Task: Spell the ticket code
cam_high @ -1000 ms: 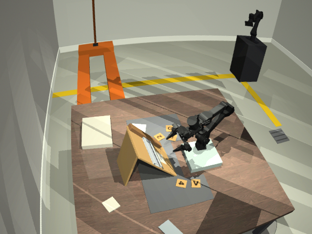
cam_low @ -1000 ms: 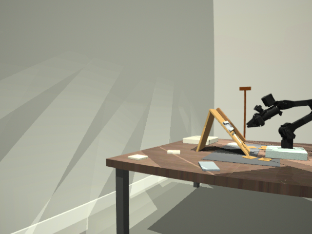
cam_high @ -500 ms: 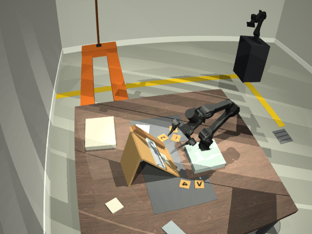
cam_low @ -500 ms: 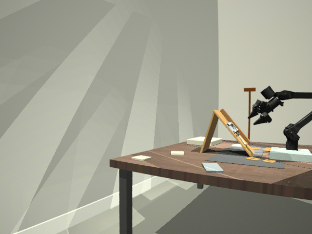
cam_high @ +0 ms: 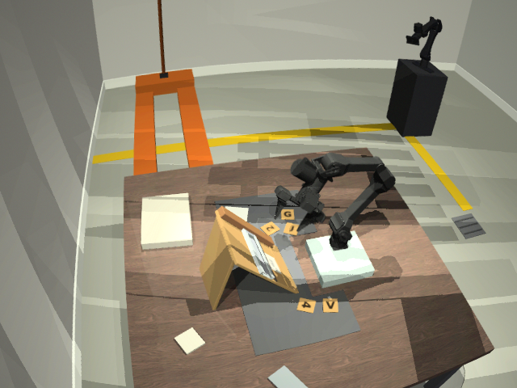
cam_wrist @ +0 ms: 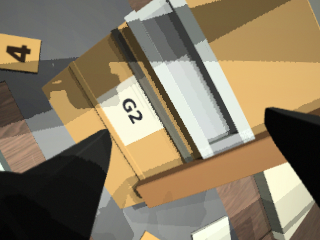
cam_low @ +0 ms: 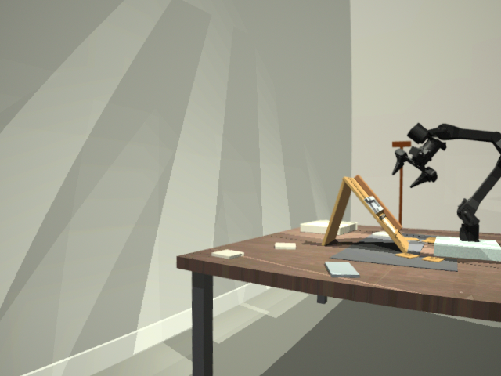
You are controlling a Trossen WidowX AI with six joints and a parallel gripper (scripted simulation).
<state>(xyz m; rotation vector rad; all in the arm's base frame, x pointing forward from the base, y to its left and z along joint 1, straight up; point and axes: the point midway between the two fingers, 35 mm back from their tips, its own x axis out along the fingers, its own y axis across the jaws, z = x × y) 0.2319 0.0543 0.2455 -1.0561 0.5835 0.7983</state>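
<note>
Now: the white card 320 mm to the right of my gripper tip, 250 mm below it and 120 mm ahead of it. The rest, counted from my gripper tip: grey-blue pad (480 mm to the left, 260 mm below, 70 mm ahead); then grey mat (260 mm below, 50 mm behind, 40 mm to the right); then white ticket (170 mm below, 40 mm ahead, 20 mm to the left).
</note>
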